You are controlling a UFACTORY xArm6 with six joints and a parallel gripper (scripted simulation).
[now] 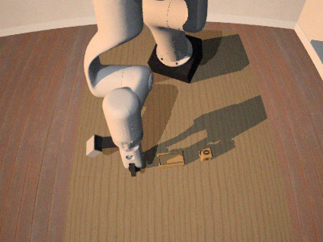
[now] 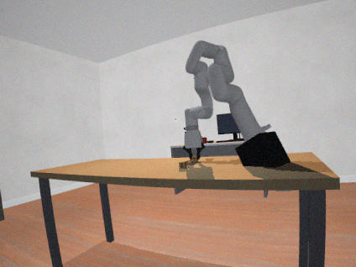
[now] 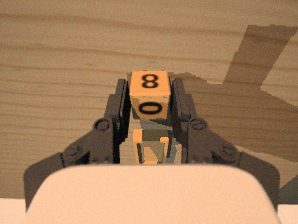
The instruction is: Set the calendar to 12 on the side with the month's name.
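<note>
The number cube lies 10 mm ahead of my hand, 210 mm to the left of it and 20 mm below it. The rest, counted from my hand: tray (110 mm to the left, 20 mm below).
</note>
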